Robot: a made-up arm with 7 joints. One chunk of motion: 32 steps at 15 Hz.
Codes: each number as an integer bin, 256 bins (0 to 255) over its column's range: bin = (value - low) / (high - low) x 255, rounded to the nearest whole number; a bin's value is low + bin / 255 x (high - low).
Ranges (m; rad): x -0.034..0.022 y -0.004..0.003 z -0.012..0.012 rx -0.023..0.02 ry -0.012..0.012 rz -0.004..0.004
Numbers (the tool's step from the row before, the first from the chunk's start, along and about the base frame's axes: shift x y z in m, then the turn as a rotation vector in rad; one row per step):
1: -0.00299 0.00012 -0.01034 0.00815 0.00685 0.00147
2: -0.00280 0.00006 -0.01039 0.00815 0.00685 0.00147
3: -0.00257 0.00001 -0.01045 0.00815 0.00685 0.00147
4: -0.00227 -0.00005 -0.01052 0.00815 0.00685 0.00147
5: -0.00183 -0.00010 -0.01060 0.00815 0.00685 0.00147
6: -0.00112 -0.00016 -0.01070 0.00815 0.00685 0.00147
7: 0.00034 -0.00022 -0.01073 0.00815 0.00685 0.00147
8: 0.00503 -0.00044 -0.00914 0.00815 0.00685 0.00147
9: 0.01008 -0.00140 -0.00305 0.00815 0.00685 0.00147
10: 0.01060 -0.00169 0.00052 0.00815 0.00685 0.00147
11: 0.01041 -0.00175 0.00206 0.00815 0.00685 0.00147
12: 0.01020 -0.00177 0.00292 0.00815 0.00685 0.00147
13: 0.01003 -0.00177 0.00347 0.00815 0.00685 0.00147
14: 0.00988 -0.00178 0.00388 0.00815 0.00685 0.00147
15: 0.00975 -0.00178 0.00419 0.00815 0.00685 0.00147
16: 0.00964 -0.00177 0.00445 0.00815 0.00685 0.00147
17: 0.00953 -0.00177 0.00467 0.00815 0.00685 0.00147
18: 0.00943 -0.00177 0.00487 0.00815 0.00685 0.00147
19: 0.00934 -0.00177 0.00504 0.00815 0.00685 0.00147
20: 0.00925 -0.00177 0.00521 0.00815 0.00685 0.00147
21: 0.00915 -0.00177 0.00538 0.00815 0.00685 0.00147
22: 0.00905 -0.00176 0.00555 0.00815 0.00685 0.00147
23: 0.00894 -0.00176 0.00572 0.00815 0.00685 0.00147
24: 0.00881 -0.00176 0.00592 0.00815 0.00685 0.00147
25: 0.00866 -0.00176 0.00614 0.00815 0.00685 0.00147
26: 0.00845 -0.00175 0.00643 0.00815 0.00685 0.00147
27: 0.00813 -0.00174 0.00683 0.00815 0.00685 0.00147
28: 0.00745 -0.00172 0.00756 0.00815 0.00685 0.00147
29: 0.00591 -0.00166 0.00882 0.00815 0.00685 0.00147
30: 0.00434 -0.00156 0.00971 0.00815 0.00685 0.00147
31: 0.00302 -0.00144 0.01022 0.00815 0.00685 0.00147
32: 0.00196 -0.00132 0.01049 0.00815 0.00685 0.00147
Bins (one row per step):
1: 141 150 18 185 200 174
2: 142 148 17 185 200 174
3: 143 146 16 185 200 174
4: 144 144 16 185 200 174
5: 146 142 15 185 200 174
6: 150 140 14 185 200 174
7: 156 138 13 185 200 174
8: 178 130 30 185 200 174
9: 201 95 95 185 200 174
10: 203 84 133 185 200 174
11: 202 82 149 185 200 174
12: 201 81 159 185 200 174
13: 200 81 164 185 200 174
14: 200 81 169 185 200 174
15: 199 81 172 185 200 174
16: 199 81 175 185 200 174
17: 198 81 177 185 200 174
18: 198 81 179 185 200 174
19: 197 81 181 185 200 174
20: 197 81 183 185 200 174
21: 196 81 185 185 200 174
22: 196 82 186 185 200 174
23: 196 82 188 185 200 174
24: 195 82 190 185 200 174
25: 194 82 193 185 200 174
26: 193 82 196 185 200 174
27: 192 82 200 185 200 174
28: 189 83 208 185 200 174
29: 182 85 221 185 200 174
30: 175 89 231 185 200 174
31: 169 93 236 185 200 174
32: 164 98 239 185 200 174

